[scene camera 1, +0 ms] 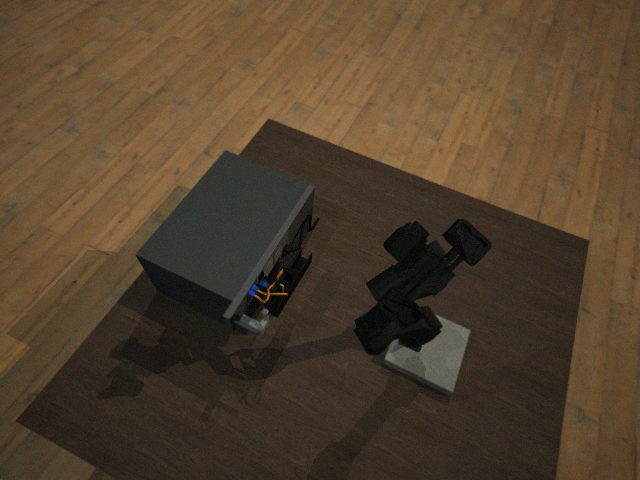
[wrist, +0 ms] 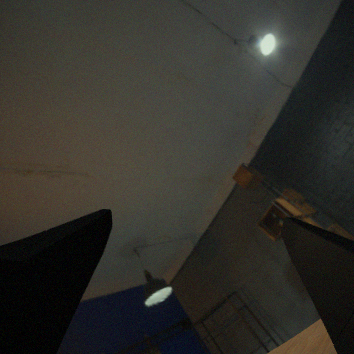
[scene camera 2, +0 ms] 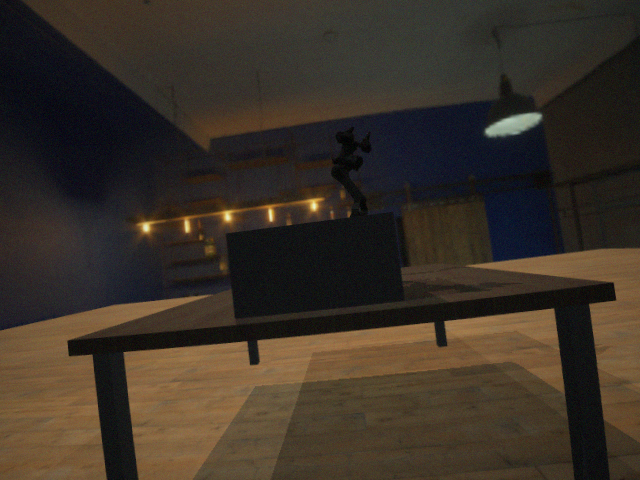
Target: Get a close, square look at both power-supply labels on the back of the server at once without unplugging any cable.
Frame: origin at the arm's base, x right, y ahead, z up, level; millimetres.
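Seen in the pictures: gripper, fingertip midpoint: (scene camera 1: 444, 286) (wrist: 198, 222) (scene camera 2: 361, 129); arm's base, link origin: (scene camera 1: 411, 338).
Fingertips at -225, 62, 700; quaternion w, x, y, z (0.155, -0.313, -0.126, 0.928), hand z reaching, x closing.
Note:
Pixels of each thing's middle, then the offset from my fingertips to it, as dx, dy, dz. "pt": a spot on its surface instead. Level surfaces: height alone.
- dark table, surface height: dz -734
- black slotted strip, surface spot: (scene camera 1: 294, 289) pt +165, +296, -576
- small pale piece, surface spot: (scene camera 1: 251, 324) pt +28, +358, -586
The server, a dark grey box (scene camera 1: 222, 222) (scene camera 2: 315, 268), stands on the table. Its back faces the arm in the first scene view, where orange cables (scene camera 1: 267, 295) with blue plugs (scene camera 1: 252, 290) and black cables (scene camera 1: 306, 229) show along it. The second scene view shows a plain side facing away from the arm. The power-supply labels cannot be made out in any view. My gripper (scene camera 1: 436, 241) (scene camera 2: 360, 132) (wrist: 198, 222) is open and empty, raised high and well apart from the server. In the wrist view the fingers frame the ceiling and walls; the server does not show there.
The dark table (scene camera 1: 361, 180) (scene camera 2: 170, 330) carries the server and the arm's light base plate (scene camera 1: 449, 356). A black slotted strip (scene camera 1: 294, 289) and a small pale piece (scene camera 1: 251, 324) sit by the server's back. A hanging lamp (scene camera 2: 511, 124) (wrist: 158, 296) shows beyond.

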